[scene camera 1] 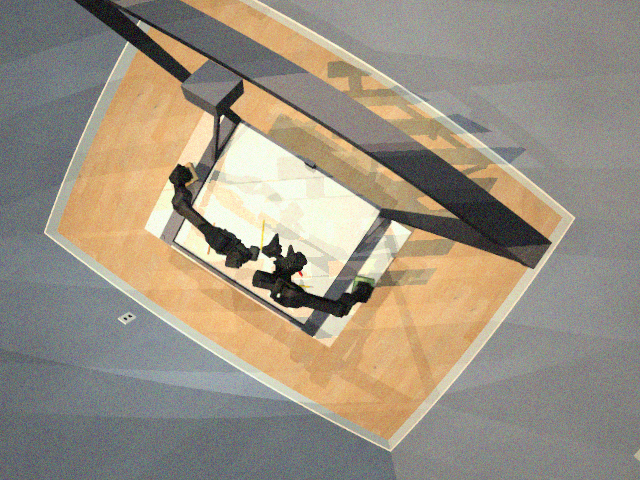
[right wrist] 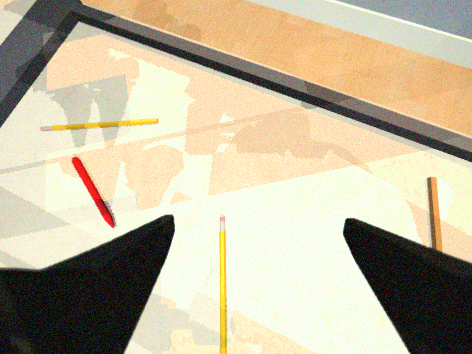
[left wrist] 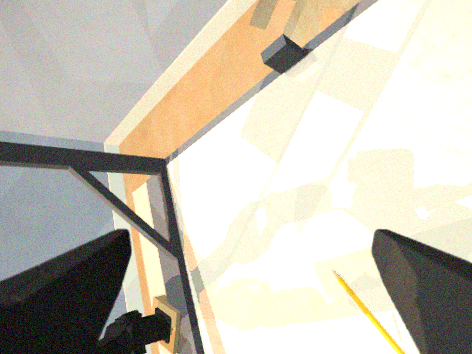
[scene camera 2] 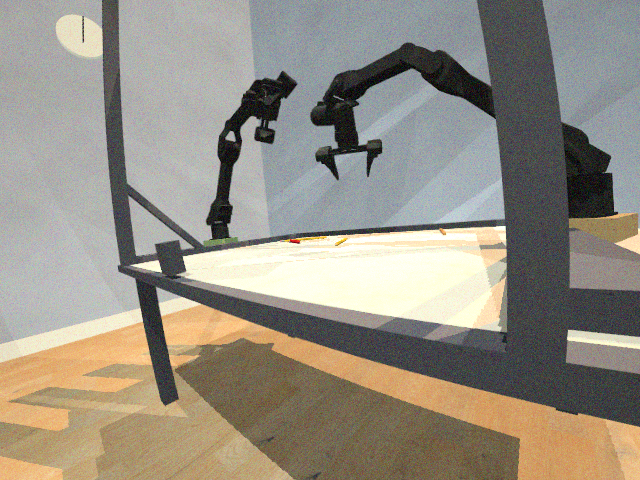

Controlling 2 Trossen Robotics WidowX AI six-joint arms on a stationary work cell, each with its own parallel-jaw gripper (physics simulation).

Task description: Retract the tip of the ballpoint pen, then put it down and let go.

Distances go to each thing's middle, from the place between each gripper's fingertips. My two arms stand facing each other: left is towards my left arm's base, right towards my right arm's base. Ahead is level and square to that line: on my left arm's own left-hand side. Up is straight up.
Now: left hand 28 cm short of the orange stick (right wrist: 436,238), 36 cm to the left of it and 35 cm above it.
Now: right hand 23 cm to the left of the orange stick, 18 cm above it and 8 cm short of it.
